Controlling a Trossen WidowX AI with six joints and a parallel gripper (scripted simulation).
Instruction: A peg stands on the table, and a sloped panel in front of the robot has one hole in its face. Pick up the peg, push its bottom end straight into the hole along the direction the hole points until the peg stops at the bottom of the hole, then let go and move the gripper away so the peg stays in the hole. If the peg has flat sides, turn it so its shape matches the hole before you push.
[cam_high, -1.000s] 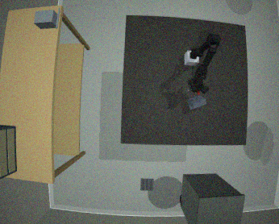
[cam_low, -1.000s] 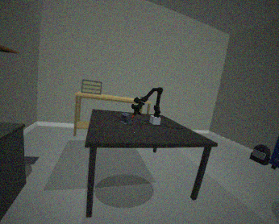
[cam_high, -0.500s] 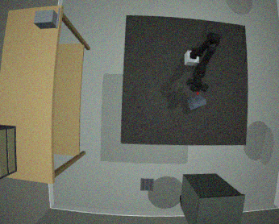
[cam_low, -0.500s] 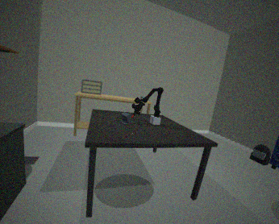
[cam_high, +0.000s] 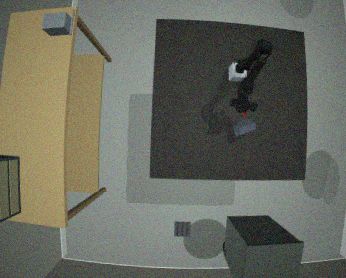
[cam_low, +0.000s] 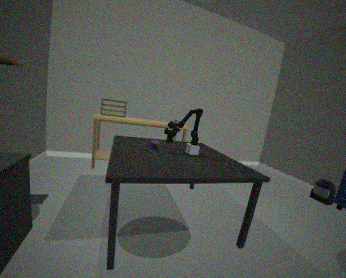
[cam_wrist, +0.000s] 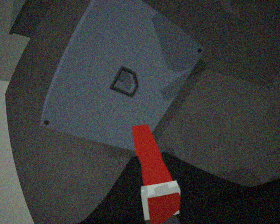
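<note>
The sloped panel lies 90 mm ahead of my gripper tip, 20 mm to the left of it and 40 mm below it. Round my gripper tip: red peg: 10 mm behind, 10 mm to the right, 10 mm above.
</note>
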